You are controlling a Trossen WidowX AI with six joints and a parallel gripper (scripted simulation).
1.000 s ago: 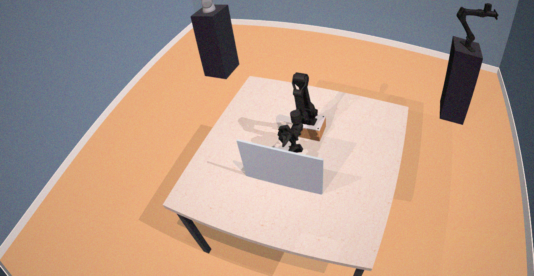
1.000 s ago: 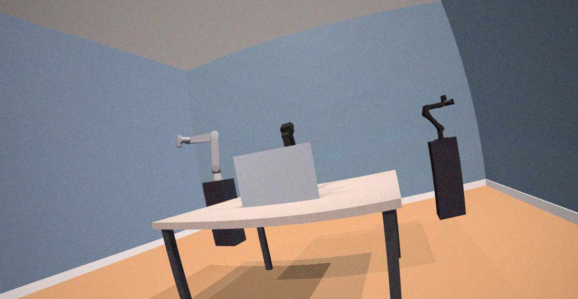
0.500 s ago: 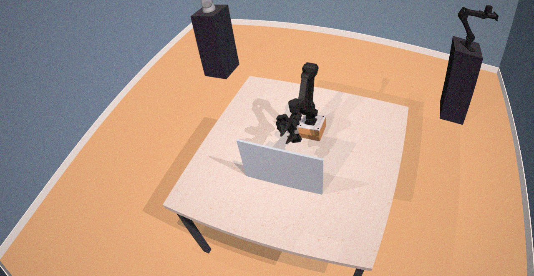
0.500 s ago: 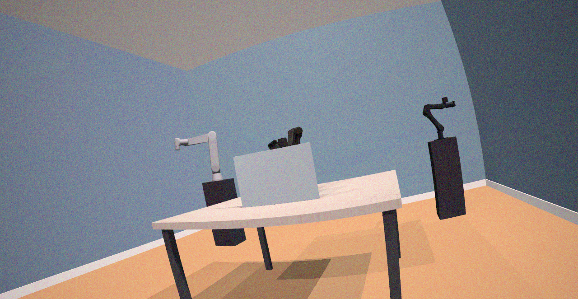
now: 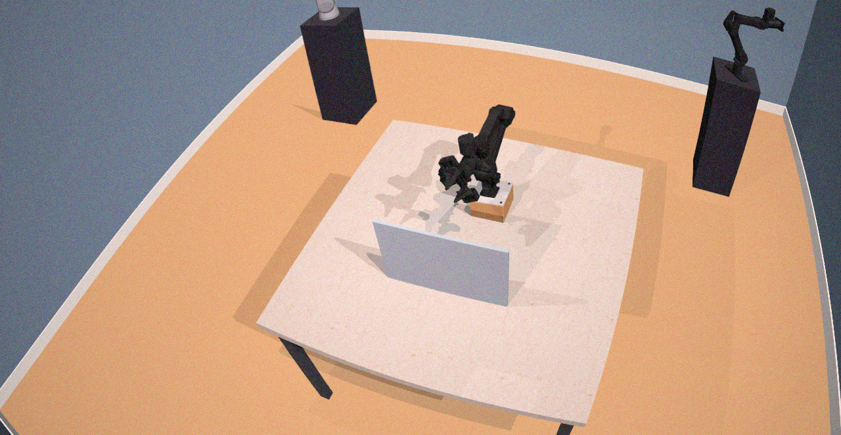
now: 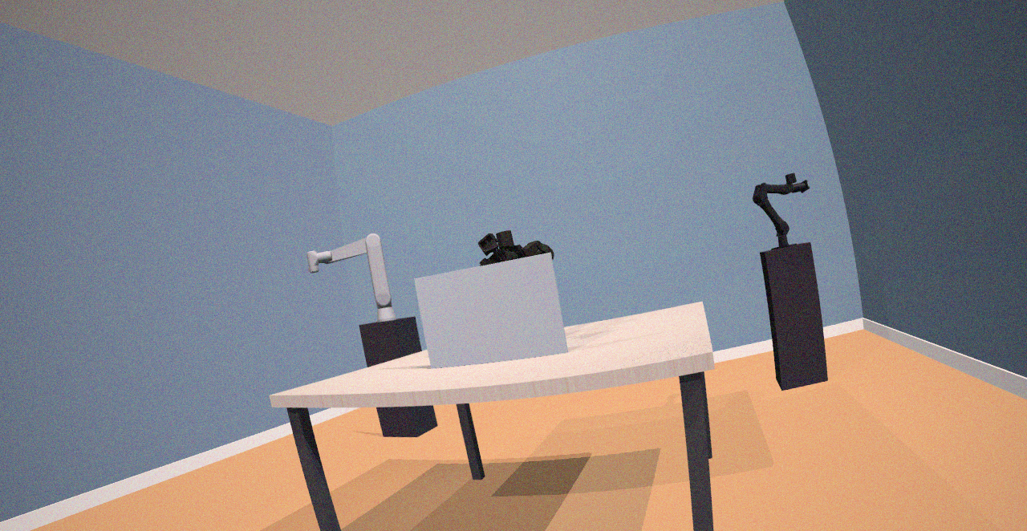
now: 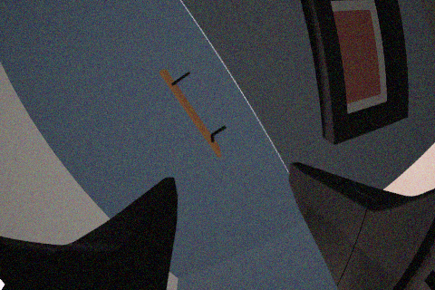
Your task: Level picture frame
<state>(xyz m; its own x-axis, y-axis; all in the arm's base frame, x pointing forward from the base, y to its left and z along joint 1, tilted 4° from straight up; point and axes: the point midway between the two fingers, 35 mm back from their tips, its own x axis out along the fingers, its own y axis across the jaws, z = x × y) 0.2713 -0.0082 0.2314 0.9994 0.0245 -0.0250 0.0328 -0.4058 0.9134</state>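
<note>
Now: the picture frame 17 cm below my gripper tip, 13 cm ahead of it and 4 cm to the left of it. The rest, counted from my gripper tip: grey wall panel (18 cm below, 14 cm ahead, 2 cm to the left).
</note>
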